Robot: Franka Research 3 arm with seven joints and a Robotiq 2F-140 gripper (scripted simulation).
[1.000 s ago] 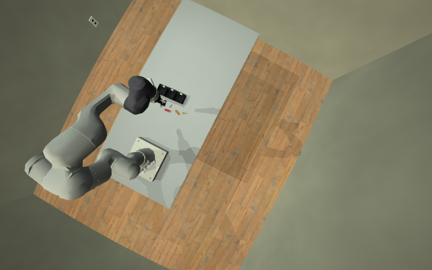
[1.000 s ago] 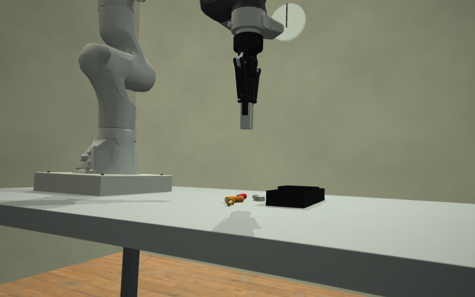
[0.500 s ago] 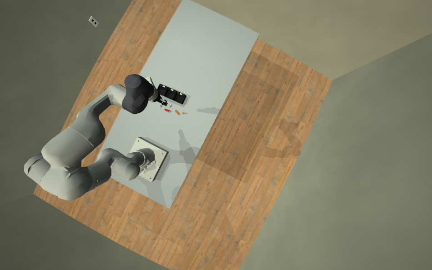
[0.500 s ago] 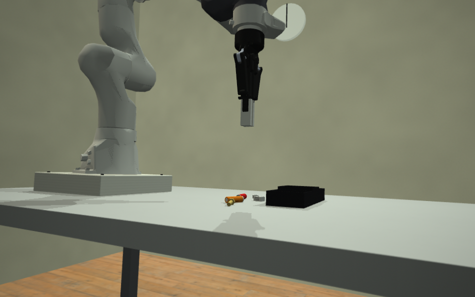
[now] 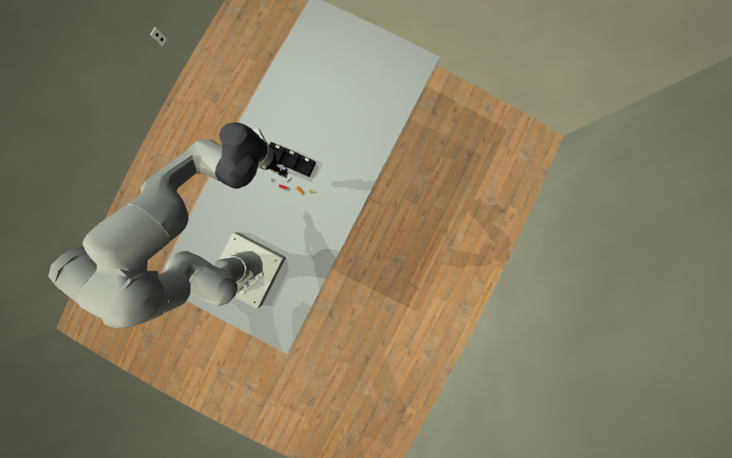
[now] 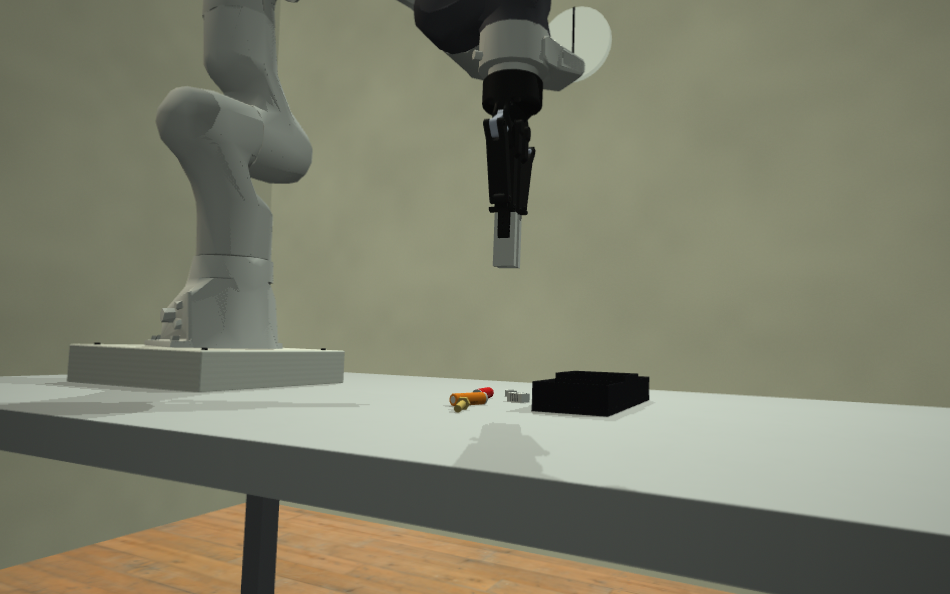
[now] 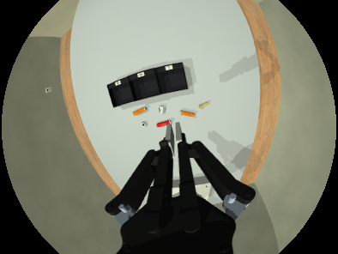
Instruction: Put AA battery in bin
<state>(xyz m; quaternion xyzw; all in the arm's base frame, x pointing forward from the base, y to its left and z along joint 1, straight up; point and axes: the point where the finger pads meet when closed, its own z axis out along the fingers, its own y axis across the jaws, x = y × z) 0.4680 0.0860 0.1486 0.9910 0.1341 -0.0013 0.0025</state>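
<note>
Now: hand 80 mm short of the black bin, 90 mm to the right of it and 180 mm above it. Also, from my hand: grey part (10 mm behind, 40 mm to the left, 190 mm below); yellowish bolt (10 mm ahead, 100 mm to the right, 190 mm below); red cylinder (60 mm behind, 30 mm to the left, 190 mm below).
</note>
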